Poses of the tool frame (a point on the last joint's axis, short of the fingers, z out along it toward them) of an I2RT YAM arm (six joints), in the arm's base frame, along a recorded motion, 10 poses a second.
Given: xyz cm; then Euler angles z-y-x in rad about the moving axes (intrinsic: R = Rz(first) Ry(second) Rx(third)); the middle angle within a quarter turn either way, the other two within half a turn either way.
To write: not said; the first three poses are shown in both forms.
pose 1, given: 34.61, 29.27, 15.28, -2.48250, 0.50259, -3.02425
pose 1, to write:
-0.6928, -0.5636, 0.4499, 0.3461
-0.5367, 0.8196, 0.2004, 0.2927
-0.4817, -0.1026, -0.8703, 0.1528
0, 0, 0, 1

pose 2, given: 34.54, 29.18, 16.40, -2.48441, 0.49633, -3.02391
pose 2, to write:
-0.6962, -0.5624, 0.4461, 0.3454
-0.5372, 0.8204, 0.1959, 0.2918
-0.4762, -0.1032, -0.8733, 0.1640
0, 0, 0, 1

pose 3, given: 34.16, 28.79, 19.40, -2.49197, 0.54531, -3.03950
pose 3, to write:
-0.6808, -0.5596, 0.4725, 0.3416
-0.5172, 0.8241, 0.2310, 0.2879
-0.5187, -0.0871, -0.8505, 0.1940
0, 0, 0, 1

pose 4, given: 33.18, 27.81, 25.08, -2.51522, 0.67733, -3.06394
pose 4, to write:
-0.6313, -0.5451, 0.5517, 0.3318
-0.4568, 0.8362, 0.3034, 0.2781
-0.6267, -0.0604, -0.7769, 0.2508
0, 0, 0, 1

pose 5, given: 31.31, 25.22, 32.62, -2.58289, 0.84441, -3.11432
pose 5, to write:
-0.5632, -0.5126, 0.6481, 0.3131
-0.3521, 0.8584, 0.3730, 0.2522
-0.7476, -0.0181, -0.6639, 0.3262
0, 0, 0, 1

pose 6, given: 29.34, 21.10, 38.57, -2.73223, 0.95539, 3.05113
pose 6, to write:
-0.5296, -0.4641, 0.7101, 0.2934
-0.2298, 0.8843, 0.4065, 0.2110
-0.8165, 0.0522, -0.5749, 0.3857
0, 0, 0, 1

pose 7, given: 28.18, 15.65, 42.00, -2.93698, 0.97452, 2.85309
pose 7, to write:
-0.5499, -0.4253, 0.7189, 0.2818
-0.1141, 0.8908, 0.4398, 0.1565
-0.8274, 0.1598, -0.5384, 0.4200
0, 0, 0, 1

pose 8, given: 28.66, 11.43, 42.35, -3.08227, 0.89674, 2.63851
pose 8, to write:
-0.6231, -0.4280, 0.6547, 0.2866
-0.0370, 0.8522, 0.5219, 0.1143
-0.7813, 0.3009, -0.5468, 0.4235
0, 0, 0, 1

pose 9, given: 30.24, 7.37, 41.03, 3.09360, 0.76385, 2.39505
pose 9, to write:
-0.7213, -0.4340, 0.5397, 0.3024
0.0346, 0.7557, 0.6540, 0.0737
-0.6917, 0.4904, -0.5301, 0.4103
0, 0, 0, 1

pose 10, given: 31.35, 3.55, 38.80, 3.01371, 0.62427, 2.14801
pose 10, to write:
-0.8048, -0.4162, 0.4232, 0.3135
0.1035, 0.6037, 0.7905, 0.0355
-0.5845, 0.6799, -0.4428, 0.3880
0, 0, 0, 1

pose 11, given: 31.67, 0.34, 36.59, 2.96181, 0.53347, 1.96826
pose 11, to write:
-0.8472, -0.3921, 0.3585, 0.3167
0.1540, 0.4647, 0.8720, 0.0034
-0.5085, 0.7939, -0.3333, 0.3659
0, 0, 0, 1

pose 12, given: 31.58, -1.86, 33.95, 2.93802, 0.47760, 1.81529
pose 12, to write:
-0.8698, -0.3878, 0.3051, 0.3158
0.1795, 0.3272, 0.9277, -0.0186
-0.4596, 0.8617, -0.2150, 0.3395
0, 0, 0, 1

